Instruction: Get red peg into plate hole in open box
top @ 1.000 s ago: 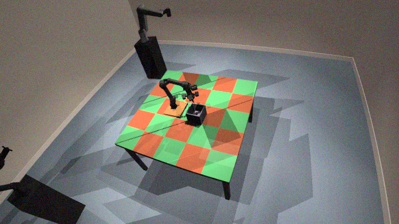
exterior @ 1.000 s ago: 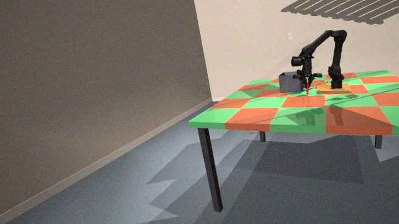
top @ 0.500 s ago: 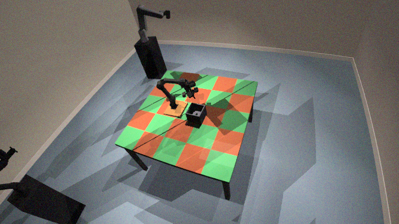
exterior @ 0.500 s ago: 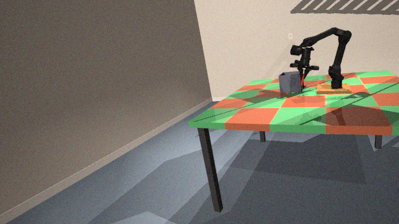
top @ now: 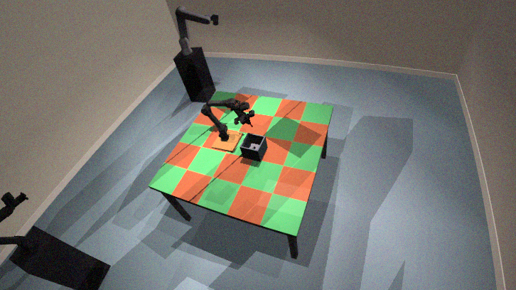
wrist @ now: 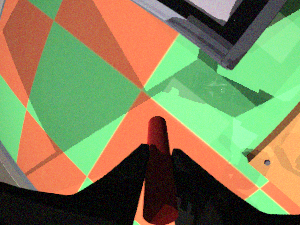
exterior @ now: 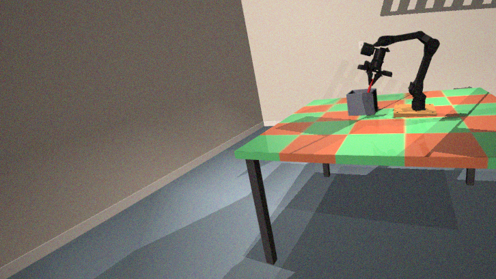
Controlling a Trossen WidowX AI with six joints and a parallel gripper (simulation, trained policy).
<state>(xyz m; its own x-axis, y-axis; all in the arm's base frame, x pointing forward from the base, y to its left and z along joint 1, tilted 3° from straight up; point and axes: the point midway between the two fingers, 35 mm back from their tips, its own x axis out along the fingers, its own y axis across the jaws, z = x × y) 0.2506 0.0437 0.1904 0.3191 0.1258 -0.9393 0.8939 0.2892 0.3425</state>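
Now: gripper tip 15 cm to the left of the light grey plate, 14 cm above it and 6 cm short of it. Round my gripper tip: red peg (right at my gripper tip).
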